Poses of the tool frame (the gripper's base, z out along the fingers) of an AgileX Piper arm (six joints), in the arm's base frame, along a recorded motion.
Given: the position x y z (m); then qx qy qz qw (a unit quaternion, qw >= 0).
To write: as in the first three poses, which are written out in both.
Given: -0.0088, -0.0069, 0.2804, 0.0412, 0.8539, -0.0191, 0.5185
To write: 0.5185, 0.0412, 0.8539, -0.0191, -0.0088, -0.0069, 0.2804
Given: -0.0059, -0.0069, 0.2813, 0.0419, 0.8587, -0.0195, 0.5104
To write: 0.5104, 0.0419, 0.8587, -0.0195, -0.0059, -0.0069, 0.2813
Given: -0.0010, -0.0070, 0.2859, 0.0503, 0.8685, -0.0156, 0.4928
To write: 0.4928, 0.0503, 0.8685, -0.0156, -0.0010, -0.0070, 0.2859
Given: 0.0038, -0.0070, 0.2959, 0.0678, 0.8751, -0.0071, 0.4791
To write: 0.4791, 0.0678, 0.8751, -0.0071, 0.0038, -0.0070, 0.2959
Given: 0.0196, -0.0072, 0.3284, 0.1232, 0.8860, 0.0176, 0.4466
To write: 0.4466, 0.1232, 0.8860, 0.0176, 0.0196, -0.0072, 0.3284
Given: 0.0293, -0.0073, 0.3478, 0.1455, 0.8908, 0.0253, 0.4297
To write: 0.4297, 0.1455, 0.8908, 0.0253, 0.0293, -0.0073, 0.3478
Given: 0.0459, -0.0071, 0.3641, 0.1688, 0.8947, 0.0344, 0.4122
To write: 0.4122, 0.1688, 0.8947, 0.0344, 0.0459, -0.0071, 0.3641
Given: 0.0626, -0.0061, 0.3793, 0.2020, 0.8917, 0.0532, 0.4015
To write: 0.4015, 0.2020, 0.8917, 0.0532, 0.0626, -0.0061, 0.3793
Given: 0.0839, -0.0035, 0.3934, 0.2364, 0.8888, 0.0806, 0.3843
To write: 0.3843, 0.2364, 0.8888, 0.0806, 0.0839, -0.0035, 0.3934
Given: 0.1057, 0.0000, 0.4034, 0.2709, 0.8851, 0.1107, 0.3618
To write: 0.3618, 0.2709, 0.8851, 0.1107, 0.1057, 0.0000, 0.4034
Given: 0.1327, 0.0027, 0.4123, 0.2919, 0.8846, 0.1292, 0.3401
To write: 0.3401, 0.2919, 0.8846, 0.1292, 0.1327, 0.0027, 0.4123
